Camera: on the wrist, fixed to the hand. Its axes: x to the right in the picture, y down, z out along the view.
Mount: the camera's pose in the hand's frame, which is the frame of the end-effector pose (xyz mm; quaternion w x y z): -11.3 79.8 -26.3 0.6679 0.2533 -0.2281 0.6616
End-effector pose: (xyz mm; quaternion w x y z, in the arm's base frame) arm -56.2 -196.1 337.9 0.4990 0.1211 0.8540 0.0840
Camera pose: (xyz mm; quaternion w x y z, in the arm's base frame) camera -64.0 -123.6 381.2 0.4418 0.7914 0.3977 0.1423
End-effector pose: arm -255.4 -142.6 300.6 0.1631 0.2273 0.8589 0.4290
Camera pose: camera -238.4 -123.8 381.5 0.0366 -0.8592 -0.4947 -0.1250
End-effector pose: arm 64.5 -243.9 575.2 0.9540 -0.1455 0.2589 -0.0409
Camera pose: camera 41.7 -172.8 535.1 0.7602 0.3064 0.0412 0.5715
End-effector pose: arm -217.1 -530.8 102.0 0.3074 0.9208 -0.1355 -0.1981
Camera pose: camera -225.5 -574.9 173.9 0.0722 0.5580 -0.8200 -0.1046
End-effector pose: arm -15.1 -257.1 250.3 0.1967 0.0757 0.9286 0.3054
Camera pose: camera -14.0 -210.2 320.9 0.1220 0.7844 0.6026 0.0816
